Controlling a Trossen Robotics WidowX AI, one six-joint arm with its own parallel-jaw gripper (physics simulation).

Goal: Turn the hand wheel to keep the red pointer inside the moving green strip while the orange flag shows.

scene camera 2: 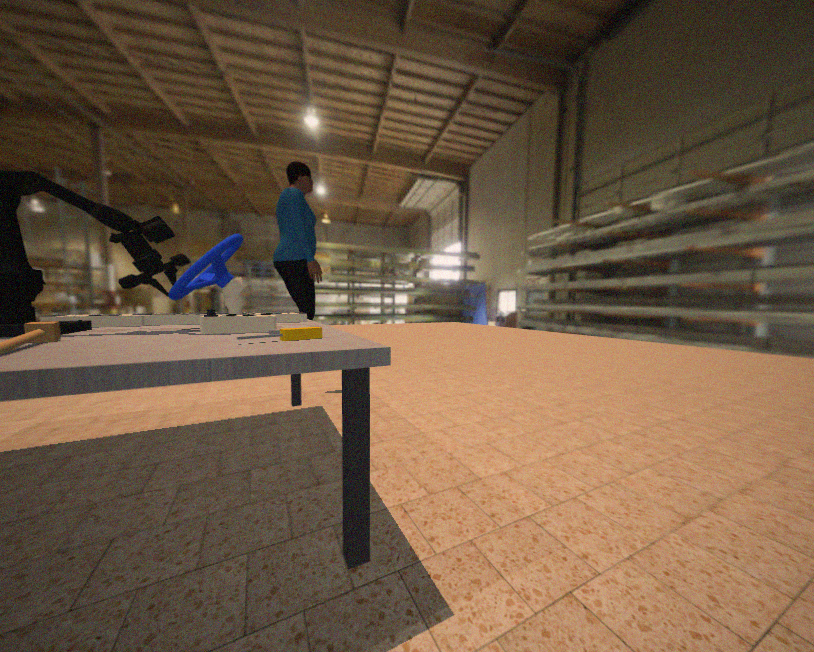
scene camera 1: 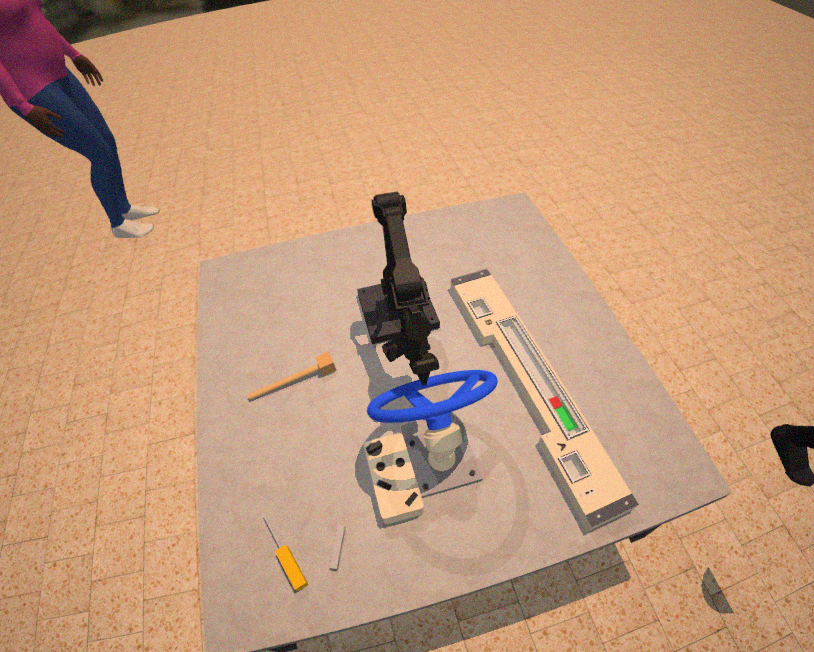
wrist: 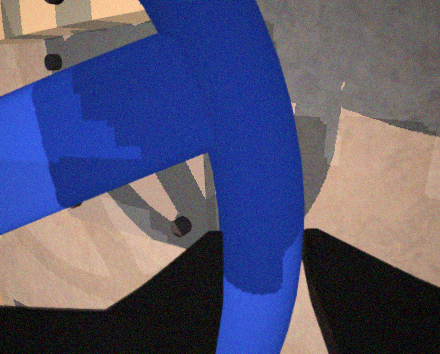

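Pixels of known places: gripper, between the fingertips: [scene camera 1: 422,382] [wrist: 262,243]; arm's base, origin of its link: [scene camera 2: 13,323] [scene camera 1: 397,301].
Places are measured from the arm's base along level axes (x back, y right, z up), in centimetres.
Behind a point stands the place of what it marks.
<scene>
The blue hand wheel [scene camera 1: 407,413] {x -52.9, y 15.1, z 27.8 cm} [scene camera 2: 186,279] {x -40.1, y 19.7, z 12.8 cm} [wrist: 255,150] {x -35.3, y 8.5, z 9.3 cm} is mounted, tilted, on a cream column [scene camera 1: 443,446] {x -56.1, y 8.6, z 13.6 cm}. My gripper [scene camera 1: 424,379] {x -35.8, y 5.5, z 8.5 cm} [scene camera 2: 169,294] {x -35.8, y 5.5, z 8.5 cm} [wrist: 262,243] {x -35.8, y 5.5, z 8.5 cm} is shut on the wheel's rim on the side near the arm, with one finger on each side of it in the wrist view, close to a spoke. In scene camera 1, the red pointer [scene camera 1: 555,402] {x -50.8, y -26.0, z 1.1 cm} is in the long slot of the cream gauge housing [scene camera 1: 604,490] {x -76.6, y -24.6, z 1.1 cm}. It sits at the upper-left end of the green strip [scene camera 1: 565,418] {x -56.0, y -25.9, z 1.2 cm}, touching it; whether it overlaps is unclear. An orange flag does not show.
A cream box with black knobs [scene camera 1: 399,499] is beside the wheel's base. A wooden mallet [scene camera 1: 288,381] {x -15.8, y 38.6, z -0.8 cm} lies left of the arm. A yellow-handled screwdriver [scene camera 1: 291,567] {x -65.7, y 49.1, z 0.0 cm} and a thin grey rod [scene camera 1: 338,548] {x -64.7, y 37.9, z -1.4 cm} lie near the front left. Two people stand off the table.
</scene>
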